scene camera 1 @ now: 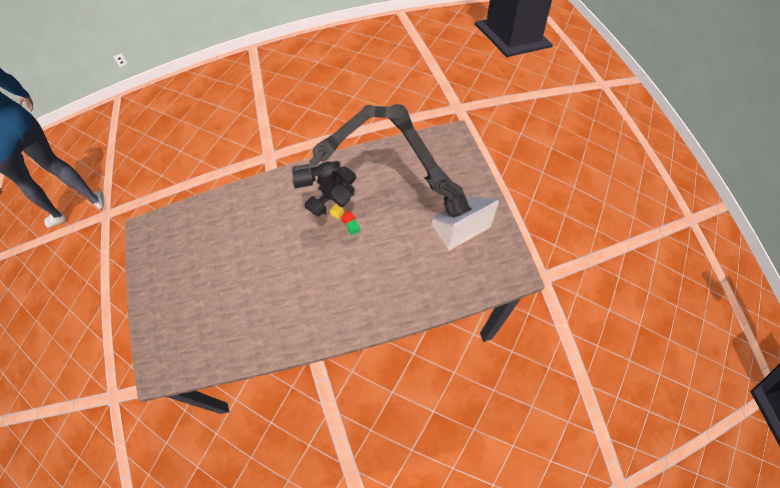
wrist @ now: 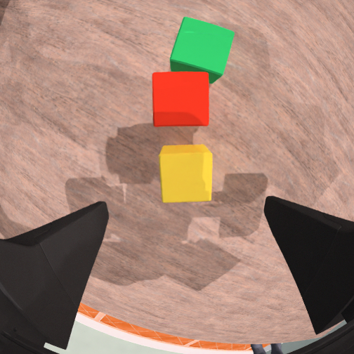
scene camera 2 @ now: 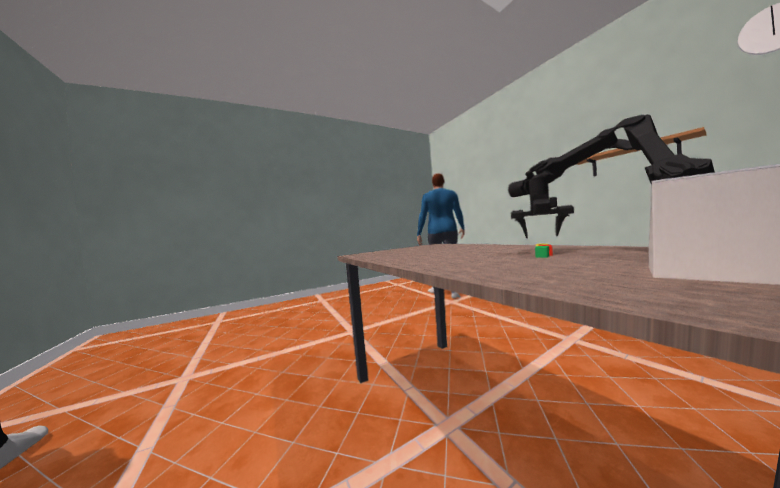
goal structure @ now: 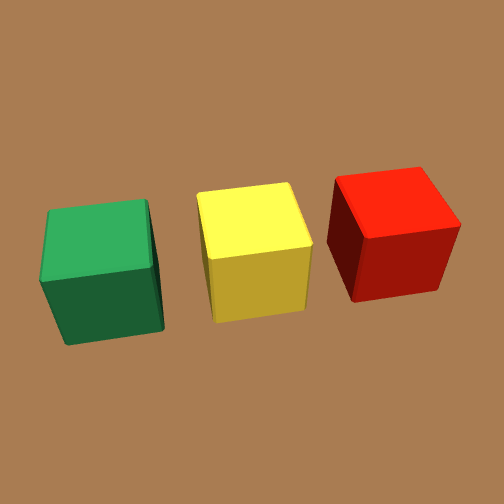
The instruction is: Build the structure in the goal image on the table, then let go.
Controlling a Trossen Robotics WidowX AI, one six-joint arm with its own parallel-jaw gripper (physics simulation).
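Seen in the pictures: gripper, fingertip midpoint: [scene camera 1: 334, 204] [scene camera 2: 541, 237]; arm's base, link origin: [scene camera 1: 460, 212] [scene camera 2: 700, 208].
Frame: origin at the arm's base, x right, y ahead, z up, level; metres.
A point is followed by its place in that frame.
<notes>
A yellow cube [scene camera 1: 337, 211] @(x 0.214, y 0.340, z -0.083 m) [wrist: 186, 176], a red cube [scene camera 1: 348, 217] @(x 0.176, y 0.315, z -0.083 m) [scene camera 2: 551, 250] @(x 0.173, y 0.295, z -0.099 m) [wrist: 180, 99] and a green cube [scene camera 1: 353, 227] @(x 0.135, y 0.314, z -0.084 m) [scene camera 2: 541, 251] @(x 0.128, y 0.309, z -0.097 m) [wrist: 202, 47] are in a loose row on the table [scene camera 1: 230, 287] @(x 0.123, y 0.782, z -0.117 m) [scene camera 2: 437, 261] @(x -0.061, y 0.573, z -0.116 m). In the wrist view a gap shows between yellow and red. The green cube is turned relative to the red one, and their near corners meet or almost meet; I cannot tell if they touch. My gripper [scene camera 1: 328, 202] @(x 0.232, y 0.342, z -0.060 m) [scene camera 2: 541, 236] @(x 0.232, y 0.342, z -0.060 m) [wrist: 187, 208] is open and empty, above the table near the yellow cube.
The arm's white base block [scene camera 1: 472, 226] @(x -0.051, y -0.020, z -0.025 m) [scene camera 2: 713, 224] @(x -0.052, y -0.010, z -0.026 m) stands at the table's right end in scene camera 1. A person in blue [scene camera 1: 14, 126] [scene camera 2: 440, 211] stands on the floor beyond the table. A dark pillar [scene camera 1: 517, 25] stands on the floor.
</notes>
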